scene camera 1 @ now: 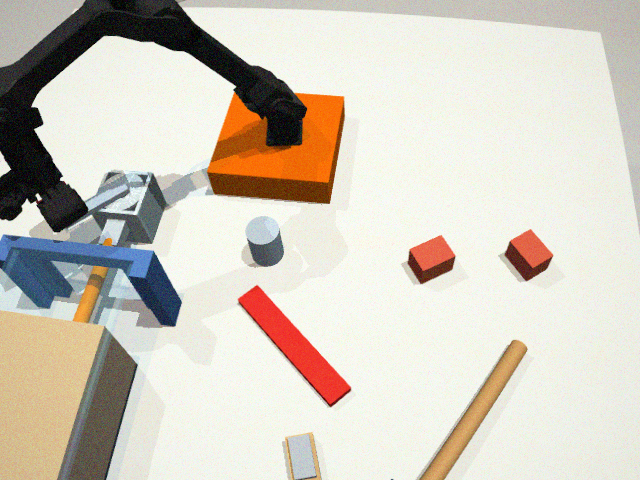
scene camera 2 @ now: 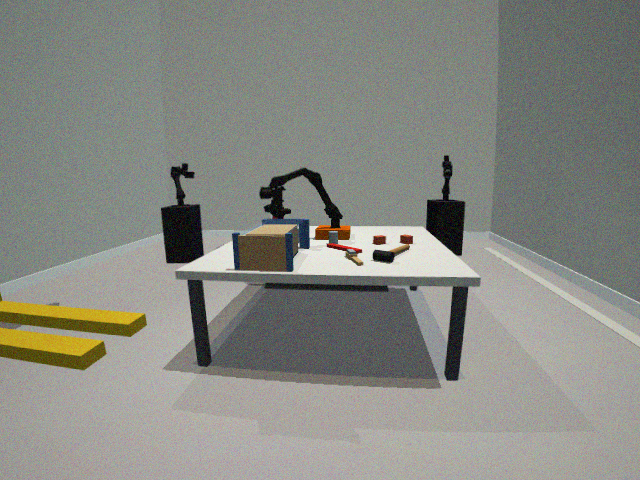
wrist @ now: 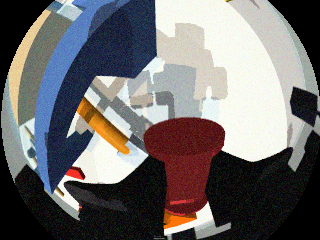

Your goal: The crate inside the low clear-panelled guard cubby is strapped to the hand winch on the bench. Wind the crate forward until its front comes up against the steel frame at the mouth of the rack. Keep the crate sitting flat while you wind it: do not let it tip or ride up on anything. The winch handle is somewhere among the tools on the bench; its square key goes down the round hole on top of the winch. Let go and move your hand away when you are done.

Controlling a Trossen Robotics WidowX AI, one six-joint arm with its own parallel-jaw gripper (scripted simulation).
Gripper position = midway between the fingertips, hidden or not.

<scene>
In view: the gripper (scene camera 1: 63,212), a red knob (wrist: 186,146), a red flat bar (scene camera 1: 325,380), a grey winch (scene camera 1: 145,192) and a frame (wrist: 95,45).
The gripper also shows in the wrist view (wrist: 178,143).
</scene>
